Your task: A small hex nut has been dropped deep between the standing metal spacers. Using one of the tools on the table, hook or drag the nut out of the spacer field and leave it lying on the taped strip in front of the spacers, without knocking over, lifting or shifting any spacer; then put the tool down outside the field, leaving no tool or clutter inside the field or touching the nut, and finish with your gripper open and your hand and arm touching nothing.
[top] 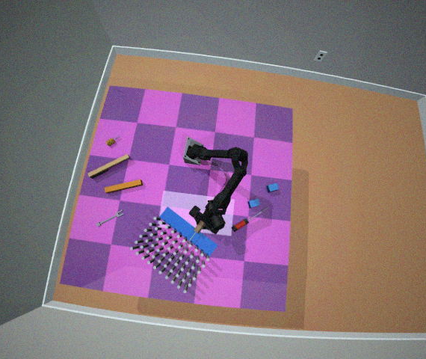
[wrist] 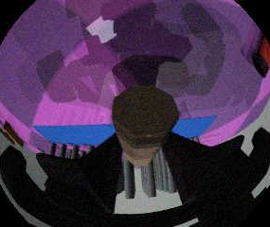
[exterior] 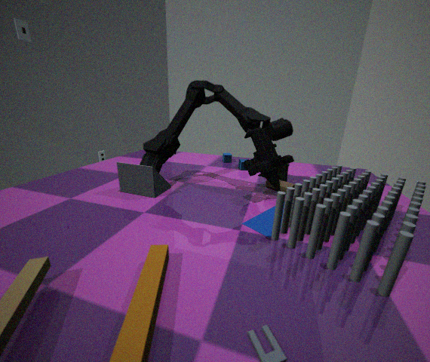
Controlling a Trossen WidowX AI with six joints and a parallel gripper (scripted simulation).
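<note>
Right now my gripper tip is 4 cm short of the blue taped strip, 6 cm to the left of it and 3 cm above it. Also, from my gripper tip: hook tool: 9 cm ahead, 4 cm to the right; small wrench: 10 cm ahead, 53 cm to the right, 3 cm below; orange bar: 10 cm behind, 51 cm to the right, 1 cm below.
</note>
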